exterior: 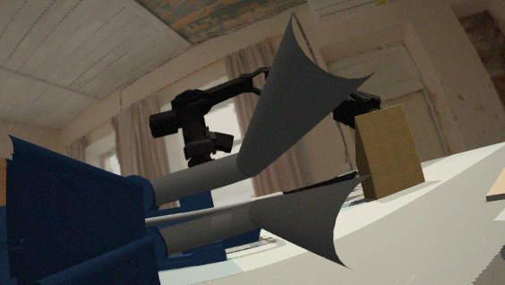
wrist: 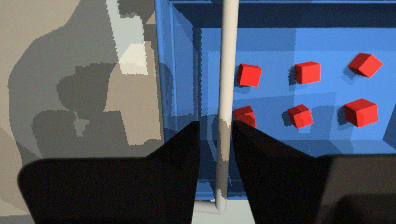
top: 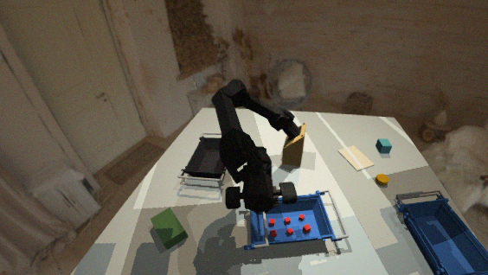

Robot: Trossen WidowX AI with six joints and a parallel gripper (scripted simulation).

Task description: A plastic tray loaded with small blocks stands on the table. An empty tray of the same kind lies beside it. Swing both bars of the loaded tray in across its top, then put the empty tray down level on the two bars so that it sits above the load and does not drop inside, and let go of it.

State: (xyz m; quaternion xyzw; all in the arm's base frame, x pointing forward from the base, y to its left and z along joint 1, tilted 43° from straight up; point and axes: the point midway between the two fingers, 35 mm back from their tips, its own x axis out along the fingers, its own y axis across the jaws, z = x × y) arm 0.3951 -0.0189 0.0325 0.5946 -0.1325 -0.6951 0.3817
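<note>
My gripper tip is now 310 mm to the left of the black tray, 250 mm past it and 50 mm above it. The rest, counted from my gripper tip: green block 290 mm to the right, 110 mm ahead, 70 mm below; yellow disc 420 mm to the left, 320 mm behind, 80 mm below; flat tan card 450 mm behind, 320 mm to the left, 90 mm below.
</note>
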